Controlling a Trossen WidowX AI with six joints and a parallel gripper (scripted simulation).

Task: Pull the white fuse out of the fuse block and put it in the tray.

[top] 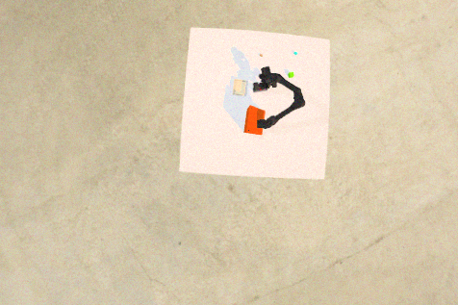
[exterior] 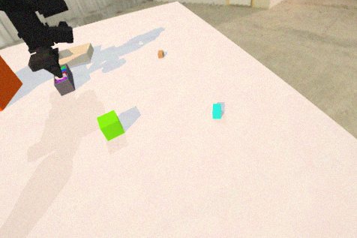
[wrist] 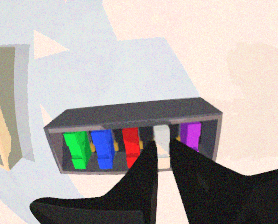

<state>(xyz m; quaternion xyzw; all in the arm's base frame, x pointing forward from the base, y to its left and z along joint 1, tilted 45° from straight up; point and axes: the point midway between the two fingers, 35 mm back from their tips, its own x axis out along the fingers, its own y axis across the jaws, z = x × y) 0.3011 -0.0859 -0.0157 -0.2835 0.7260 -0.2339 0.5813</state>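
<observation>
Now: the red fuse 2 cm to the left of my gripper tip and 1 cm below it. Round my gripper tip: purple fuse: 2 cm to the right, 1 cm below; blue fuse: 4 cm to the left, 1 cm below, 1 cm behind; white fuse: 1 cm below.
</observation>
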